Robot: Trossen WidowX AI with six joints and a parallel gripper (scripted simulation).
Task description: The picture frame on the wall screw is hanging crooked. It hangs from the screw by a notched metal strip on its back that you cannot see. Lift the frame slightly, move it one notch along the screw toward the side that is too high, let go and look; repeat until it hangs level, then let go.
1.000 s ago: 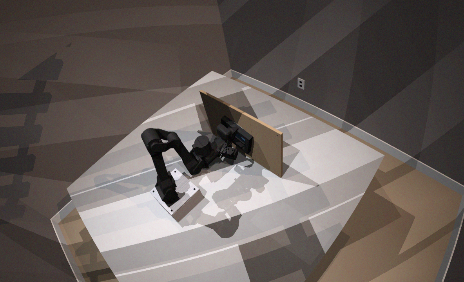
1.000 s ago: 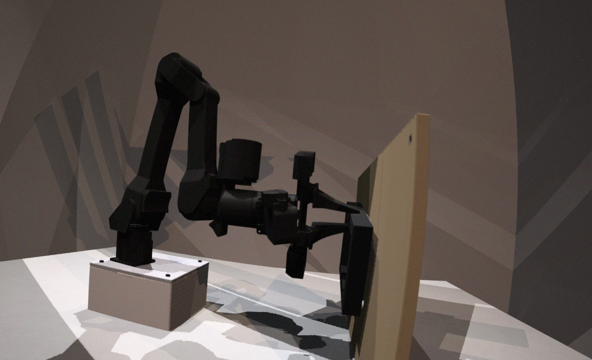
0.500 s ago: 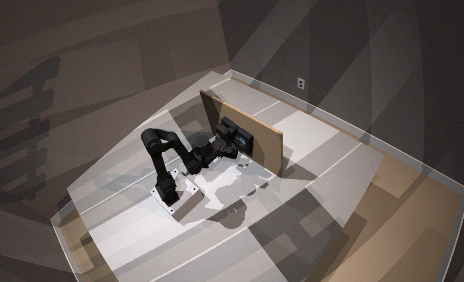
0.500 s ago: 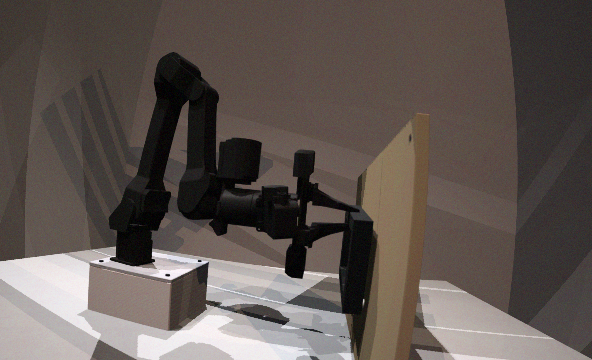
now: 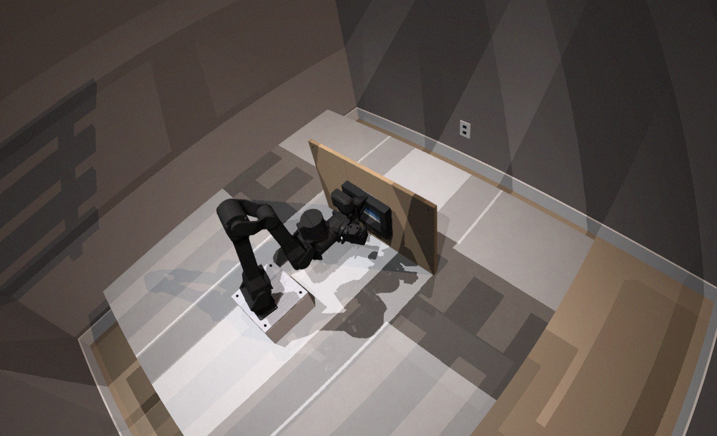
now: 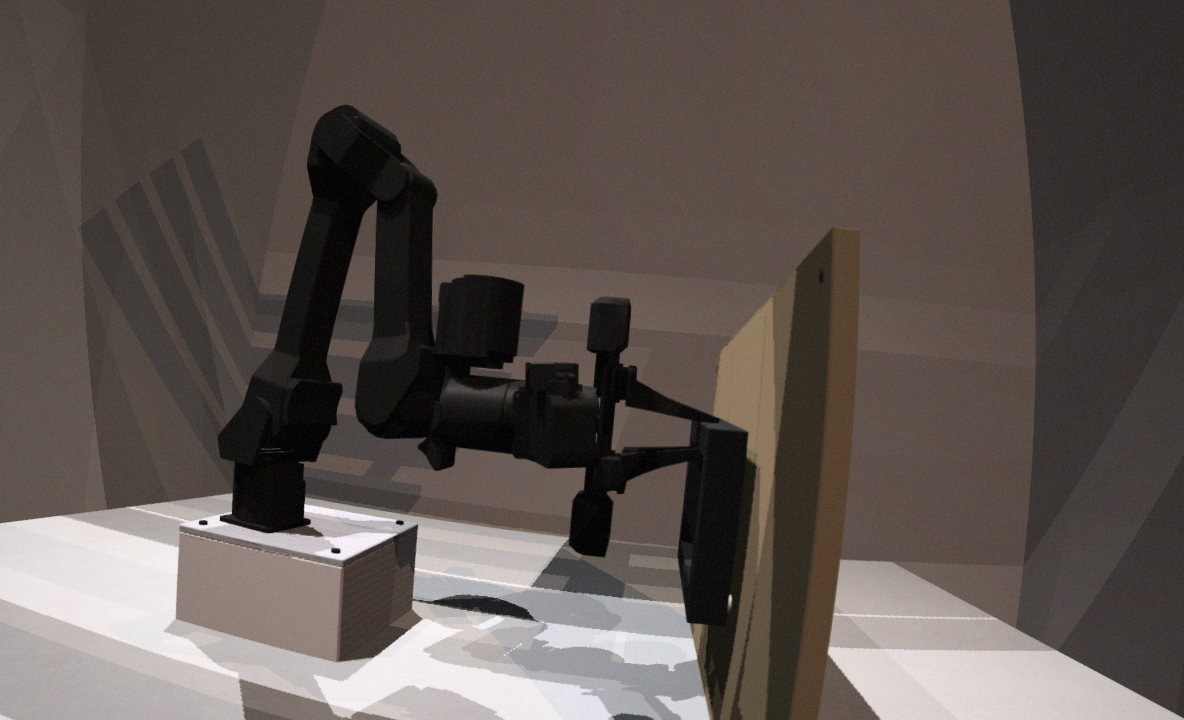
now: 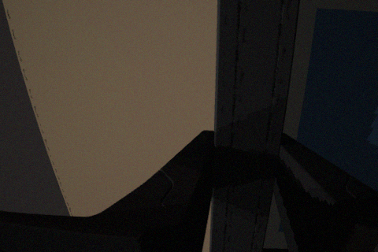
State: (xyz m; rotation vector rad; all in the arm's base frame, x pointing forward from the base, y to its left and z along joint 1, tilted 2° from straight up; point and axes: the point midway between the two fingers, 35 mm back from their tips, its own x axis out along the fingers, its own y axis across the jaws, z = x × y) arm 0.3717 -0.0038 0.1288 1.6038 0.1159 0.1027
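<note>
My gripper tip is now 10 mm short of the picture frame, 10 mm to the right of it and 50 mm above it. Also, from my gripper tip: wooden board: 20 mm ahead, 10 mm to the left, 60 mm below.
</note>
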